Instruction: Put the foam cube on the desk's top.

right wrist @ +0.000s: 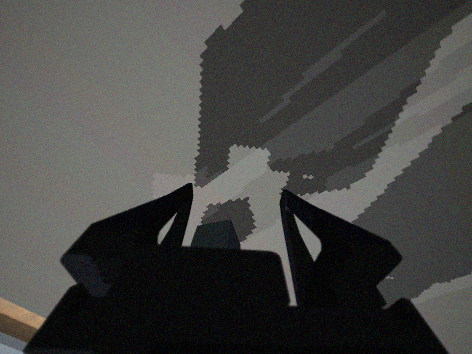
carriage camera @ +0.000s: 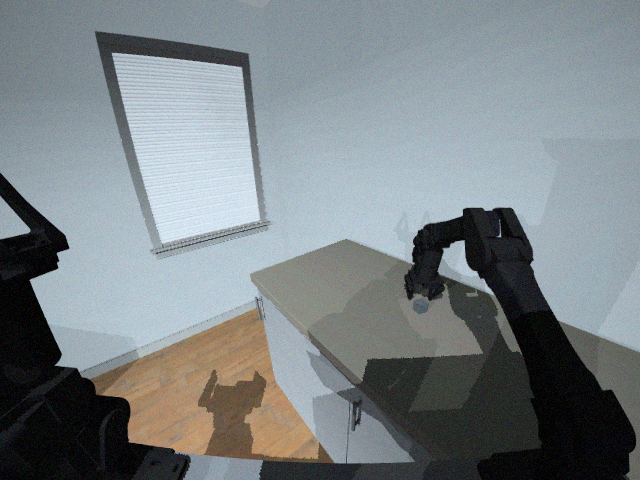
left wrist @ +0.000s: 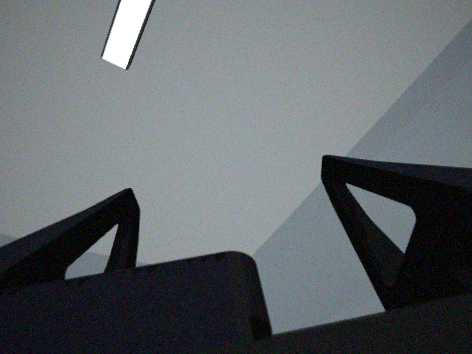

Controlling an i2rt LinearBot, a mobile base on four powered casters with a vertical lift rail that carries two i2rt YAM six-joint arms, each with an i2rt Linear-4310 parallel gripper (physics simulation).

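Frame: origin at the left arm's base, x down, y right, z back, level; centimetres.
Seen in the pictures: left gripper, fingertip midpoint: (left wrist: 230, 182); right gripper, fingertip midpoint: (right wrist: 237, 192) (carriage camera: 418, 298); left arm's base, link origin: (carriage camera: 118, 476).
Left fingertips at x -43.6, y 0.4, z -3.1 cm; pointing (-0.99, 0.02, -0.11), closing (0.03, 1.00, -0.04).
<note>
Pixels of each thing's middle, then the offset from my left fingertips to it. "pt": a spot on its surface instead. Level surfaces: height alone.
- small blue-grey foam cube, body centre: (right wrist: 216, 249) (carriage camera: 420, 306) dy +61.3, dx +49.2, dz -44.2 cm
- desk's top, surface height: dx +50.8 cm
- window, surface spot: (carriage camera: 188, 144) pt dy -62.3, dx -7.8, dz -139.3 cm
- Wooden floor, surface height: dx +141.8 cm
A small blue-grey foam cube (carriage camera: 420, 305) (right wrist: 216, 235) sits on the desk's top (carriage camera: 310, 289) (right wrist: 100, 100), toward the wall side. My right gripper (carriage camera: 424, 298) (right wrist: 237, 192) is open and points down just above the cube. In the right wrist view the cube shows between the fingers, nearer the left one in the picture, its lower part hidden by the gripper body. My left gripper (left wrist: 230, 182) is open and empty, raised and facing the ceiling; part of it shows at the left edge of the carriage camera view.
The desk has a white cabinet front with a dark handle (carriage camera: 356, 414). Walls stand behind the desk, and a window (carriage camera: 188, 144) with a blind hangs on one. Wooden floor (carriage camera: 170, 403) lies to the left of the desk. Dark arm shadows fall across the desk's top.
</note>
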